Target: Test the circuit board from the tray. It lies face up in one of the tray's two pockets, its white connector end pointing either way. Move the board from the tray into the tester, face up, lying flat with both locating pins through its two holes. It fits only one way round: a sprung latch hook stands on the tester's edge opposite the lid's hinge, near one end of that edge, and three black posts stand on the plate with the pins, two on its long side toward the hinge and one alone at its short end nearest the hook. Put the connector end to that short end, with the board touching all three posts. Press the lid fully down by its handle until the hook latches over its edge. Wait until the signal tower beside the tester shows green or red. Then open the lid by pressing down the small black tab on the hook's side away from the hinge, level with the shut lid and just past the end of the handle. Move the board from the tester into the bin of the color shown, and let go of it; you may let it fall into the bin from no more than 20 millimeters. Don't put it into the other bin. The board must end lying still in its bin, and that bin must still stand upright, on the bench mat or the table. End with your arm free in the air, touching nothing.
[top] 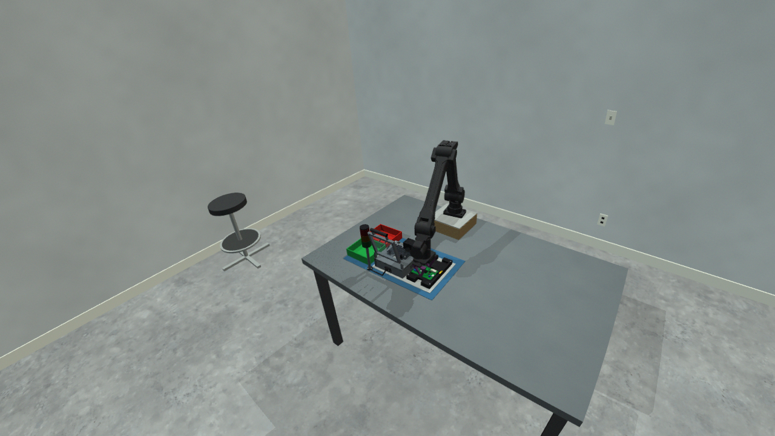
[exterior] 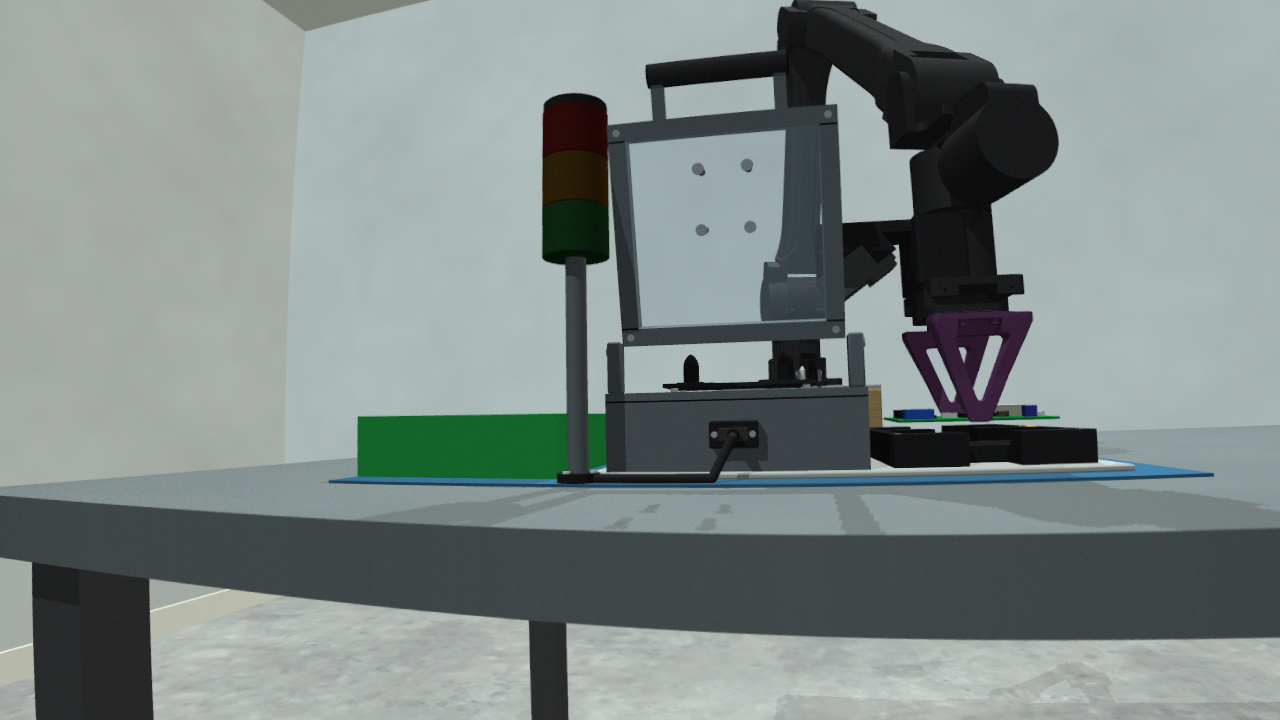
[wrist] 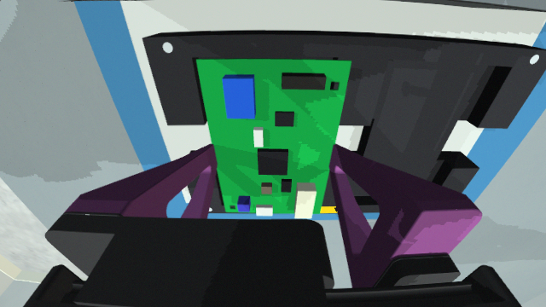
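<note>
Right now the black tester plate is 50 mm behind my hand, 160 mm to the right of it and 30 mm above it. From my hand the other things lie so: green circuit board: right at my hand; then black latch hook: 110 mm behind, 100 mm to the right, 50 mm above; then clear lid: 70 mm ahead, 180 mm to the right, 140 mm above.
</note>
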